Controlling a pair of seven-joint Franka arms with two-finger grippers.
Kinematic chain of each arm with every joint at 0, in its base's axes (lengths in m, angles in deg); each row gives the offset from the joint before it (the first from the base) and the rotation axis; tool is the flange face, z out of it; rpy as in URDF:
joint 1: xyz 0 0 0.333 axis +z
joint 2: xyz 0 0 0 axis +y
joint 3: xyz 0 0 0.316 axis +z
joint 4: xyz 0.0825 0 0 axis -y
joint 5: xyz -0.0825 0 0.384 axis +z
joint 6: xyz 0 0 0 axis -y
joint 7: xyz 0.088 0 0 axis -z
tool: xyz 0 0 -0.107 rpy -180 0 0
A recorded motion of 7 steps. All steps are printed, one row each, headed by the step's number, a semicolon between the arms.
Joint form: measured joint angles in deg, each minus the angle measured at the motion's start. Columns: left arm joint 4, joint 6, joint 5, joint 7, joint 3, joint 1, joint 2; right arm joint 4, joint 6, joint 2, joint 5, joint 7, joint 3, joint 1.
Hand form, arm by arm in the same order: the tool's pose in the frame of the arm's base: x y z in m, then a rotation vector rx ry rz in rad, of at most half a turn. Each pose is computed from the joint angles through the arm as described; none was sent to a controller.
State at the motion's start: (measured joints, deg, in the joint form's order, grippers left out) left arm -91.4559 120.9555 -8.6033 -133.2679 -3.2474 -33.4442 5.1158; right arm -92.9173 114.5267 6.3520 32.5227 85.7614 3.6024 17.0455
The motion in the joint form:
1: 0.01 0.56 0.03 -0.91 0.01 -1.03 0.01; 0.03 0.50 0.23 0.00 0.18 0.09 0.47
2: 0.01 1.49 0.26 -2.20 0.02 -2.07 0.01; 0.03 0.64 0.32 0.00 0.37 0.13 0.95
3: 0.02 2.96 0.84 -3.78 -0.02 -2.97 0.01; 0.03 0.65 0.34 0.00 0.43 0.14 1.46
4: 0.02 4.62 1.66 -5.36 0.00 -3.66 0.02; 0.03 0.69 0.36 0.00 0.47 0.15 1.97
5: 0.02 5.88 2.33 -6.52 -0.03 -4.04 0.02; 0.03 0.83 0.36 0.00 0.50 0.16 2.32
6: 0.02 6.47 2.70 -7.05 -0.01 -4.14 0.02; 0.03 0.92 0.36 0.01 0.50 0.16 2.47
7: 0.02 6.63 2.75 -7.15 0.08 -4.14 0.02; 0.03 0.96 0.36 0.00 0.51 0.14 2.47
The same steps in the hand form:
1: 0.4923 -0.3872 0.6191 1.7417 2.0542 -0.1595; 0.5723 0.2542 0.5858 -2.0469 1.5649 0.3807
2: 0.4863 -0.3961 0.6211 1.7282 2.0475 -0.1643; 0.5706 0.2594 0.5851 -2.0510 1.5607 0.3844
3: 0.4814 -0.4043 0.6243 1.7038 2.0383 -0.1622; 0.5683 0.2646 0.5849 -2.0580 1.5532 0.3883
4: 0.4785 -0.4101 0.6278 1.6743 2.0291 -0.1543; 0.5660 0.2698 0.5847 -2.0648 1.5454 0.3916
5: 0.4769 -0.4136 0.6306 1.6513 2.0219 -0.1477; 0.5646 0.2732 0.5849 -2.0680 1.5396 0.3919
6: 0.4769 -0.4144 0.6319 1.6392 2.0194 -0.1428; 0.5640 0.2746 0.5851 -2.0689 1.5370 0.3916
7: 0.4777 -0.4137 0.6323 1.6344 2.0198 -0.1414; 0.5641 0.2744 0.5851 -2.0682 1.5375 0.3907

